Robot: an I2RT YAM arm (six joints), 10 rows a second.
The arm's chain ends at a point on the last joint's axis. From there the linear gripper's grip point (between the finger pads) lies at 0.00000 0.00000 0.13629 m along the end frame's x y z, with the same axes.
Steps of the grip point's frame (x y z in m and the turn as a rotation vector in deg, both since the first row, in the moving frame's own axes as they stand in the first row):
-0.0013 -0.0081 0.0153 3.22 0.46 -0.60
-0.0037 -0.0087 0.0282 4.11 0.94 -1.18
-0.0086 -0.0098 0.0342 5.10 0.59 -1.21
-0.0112 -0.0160 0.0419 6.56 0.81 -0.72
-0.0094 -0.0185 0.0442 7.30 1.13 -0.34
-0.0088 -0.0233 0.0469 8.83 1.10 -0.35
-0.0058 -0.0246 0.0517 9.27 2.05 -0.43
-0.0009 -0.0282 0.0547 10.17 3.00 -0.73
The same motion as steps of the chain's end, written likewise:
-0.0024 -0.0004 0.0155 3.22 0.46 -0.60
-0.0058 0.0011 0.0286 4.11 0.94 -1.18
-0.0099 0.0023 0.0347 5.10 0.59 -1.21
-0.0130 -0.0004 0.0428 6.56 0.81 -0.72
-0.0120 -0.0012 0.0453 7.30 1.13 -0.34
-0.0113 -0.0024 0.0485 8.83 1.10 -0.35
-0.0106 -0.0026 0.0536 9.27 2.05 -0.43
-0.0078 -0.0041 0.0570 10.17 3.00 -0.73

